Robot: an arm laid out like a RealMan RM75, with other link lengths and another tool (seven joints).
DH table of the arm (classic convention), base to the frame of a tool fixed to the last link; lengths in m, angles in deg. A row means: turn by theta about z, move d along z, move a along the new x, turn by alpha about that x. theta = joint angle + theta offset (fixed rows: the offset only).
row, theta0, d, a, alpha
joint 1, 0, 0.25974, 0, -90
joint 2, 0, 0, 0, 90
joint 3, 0, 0.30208, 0, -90
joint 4, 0, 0, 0, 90
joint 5, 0, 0.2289, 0, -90
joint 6, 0, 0, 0, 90
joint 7, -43.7, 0.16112, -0.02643, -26.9
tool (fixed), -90, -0.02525, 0, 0
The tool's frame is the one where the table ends.
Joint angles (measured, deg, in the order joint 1, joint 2, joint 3, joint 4, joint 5, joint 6, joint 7), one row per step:
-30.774 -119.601 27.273 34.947 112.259 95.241 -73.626
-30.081 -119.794 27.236 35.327 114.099 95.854 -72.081
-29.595 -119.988 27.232 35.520 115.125 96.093 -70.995
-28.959 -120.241 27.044 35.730 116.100 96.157 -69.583
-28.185 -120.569 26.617 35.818 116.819 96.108 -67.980
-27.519 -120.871 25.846 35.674 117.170 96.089 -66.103
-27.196 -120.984 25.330 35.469 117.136 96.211 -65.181
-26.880 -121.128 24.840 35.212 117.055 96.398 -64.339
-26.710 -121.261 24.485 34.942 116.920 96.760 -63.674
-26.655 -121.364 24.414 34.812 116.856 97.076 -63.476
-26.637 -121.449 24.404 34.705 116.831 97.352 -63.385
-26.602 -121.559 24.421 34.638 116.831 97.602 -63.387
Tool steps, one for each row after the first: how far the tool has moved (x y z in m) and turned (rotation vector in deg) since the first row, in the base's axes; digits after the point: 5 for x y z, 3 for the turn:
-0.00573 -0.00681 -0.00249 -0.609 1.744 -0.911
-0.00935 -0.01121 -0.00463 -0.863 2.761 -1.423
-0.01403 -0.01601 -0.00674 -0.716 3.838 -1.829
-0.01919 -0.02133 -0.00912 -0.183 4.629 -2.006
-0.02358 -0.02570 -0.01104 0.865 5.011 -2.246
-0.02542 -0.02787 -0.01167 1.510 4.883 -2.327
-0.02682 -0.03025 -0.01271 2.060 4.605 -2.393
-0.02688 -0.03208 -0.01387 2.390 4.163 -2.659
-0.02620 -0.03322 -0.01489 2.333 3.815 -2.877
-0.02543 -0.03410 -0.01585 2.184 3.521 -3.069
-0.02468 -0.03512 -0.01694 1.971 3.233 -3.188

